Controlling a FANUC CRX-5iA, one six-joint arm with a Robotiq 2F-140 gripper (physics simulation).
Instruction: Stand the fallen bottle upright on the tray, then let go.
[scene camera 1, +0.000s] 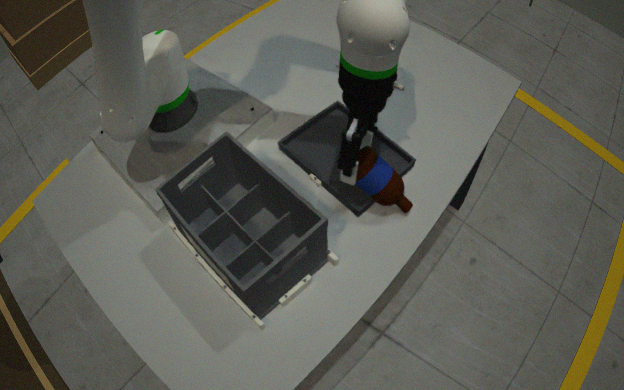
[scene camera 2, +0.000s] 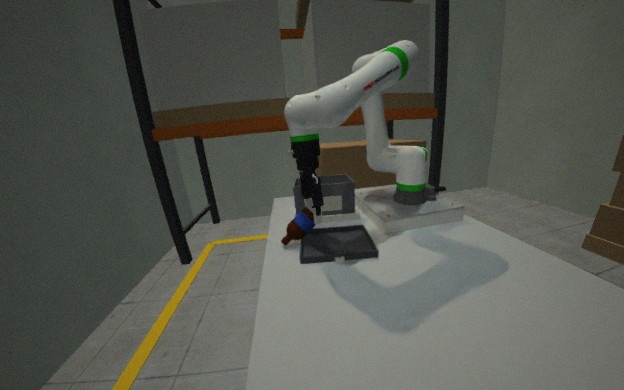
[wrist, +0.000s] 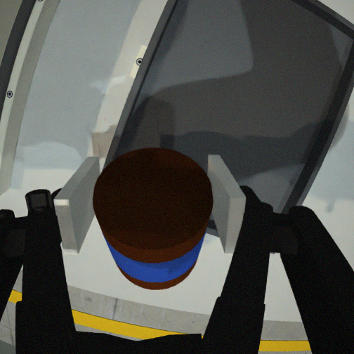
In view: the gripper (scene camera 1: 355, 166) and a brown bottle (wrist: 153, 204).
The gripper is seen too in scene camera 2 (scene camera 2: 314, 219) and in the wrist view (wrist: 153, 176).
